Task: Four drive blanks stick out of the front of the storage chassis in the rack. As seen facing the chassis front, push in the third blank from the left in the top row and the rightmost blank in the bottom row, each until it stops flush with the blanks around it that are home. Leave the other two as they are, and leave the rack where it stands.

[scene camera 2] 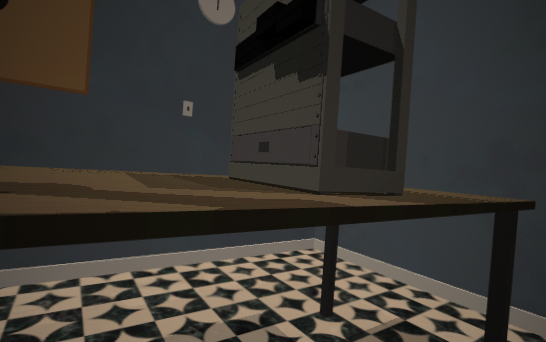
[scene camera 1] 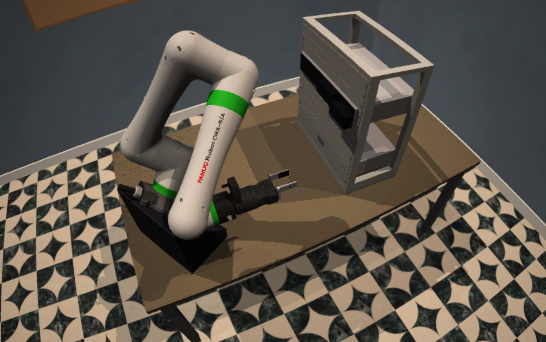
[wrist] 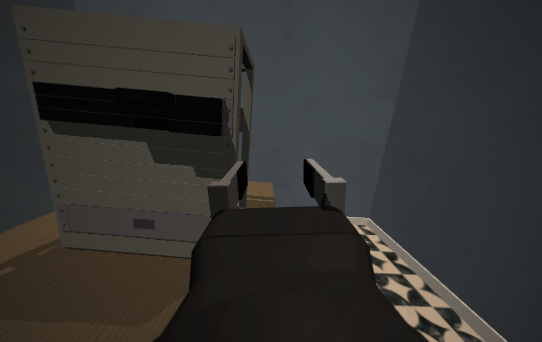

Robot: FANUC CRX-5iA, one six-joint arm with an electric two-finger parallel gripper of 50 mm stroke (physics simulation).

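Pixels of known places: gripper, between the fingertips: (scene camera 1: 292,177) (wrist: 275,172); arm's base, origin of its link: (scene camera 1: 161,205).
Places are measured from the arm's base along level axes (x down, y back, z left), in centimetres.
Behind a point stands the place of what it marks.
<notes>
The storage chassis (scene camera 1: 326,91) {x -25.8, y -68.5, z 16.5 cm} (scene camera 2: 280,31) {x -18.3, y -69.3, z 11.1 cm} (wrist: 75,102) {x -22.8, y -69.5, z 37.1 cm} is a black band across the upper half of the grey rack (scene camera 1: 361,135) {x -16.1, y -76.9, z -0.2 cm} (scene camera 2: 331,105) {x 0.1, y -77.6, z -0.1 cm} (wrist: 125,244) {x 16.2, y -72.0, z 30.8 cm}. In scene camera 1, dark blocks jut from its front, mostly toward the near end. In the wrist view, stepped outlines show in its top row and toward the right of its bottom row. The black faces merge, so single blanks cannot be counted. My gripper (scene camera 1: 291,179) {x -17.6, y -45.6, z -13.8 cm} (wrist: 275,172) {x -17.6, y -45.6, z -13.8 cm} is open and empty. It is in front of the rack, well apart from it, and toward the right side in the wrist view.
The rack stands upright on the wooden table (scene camera 1: 300,225) {x 19.6, y -52.0, z -9.8 cm} (scene camera 2: 150,200) {x 19.6, y -41.8, z -13.8 cm} (wrist: 100,290) {x 19.6, y -60.3, z 26.2 cm}. A grey panel (scene camera 2: 292,145) {x 8.7, y -74.2, z 10.4 cm} (wrist: 100,218) {x 8.2, y -71.1, z 36.9 cm} with a small dark patch is low on its front. Open side frames show two inner units. The arm's black base (scene camera 1: 195,250) {x 7.8, y -9.3, z -17.2 cm} stands at the table's other end.
</notes>
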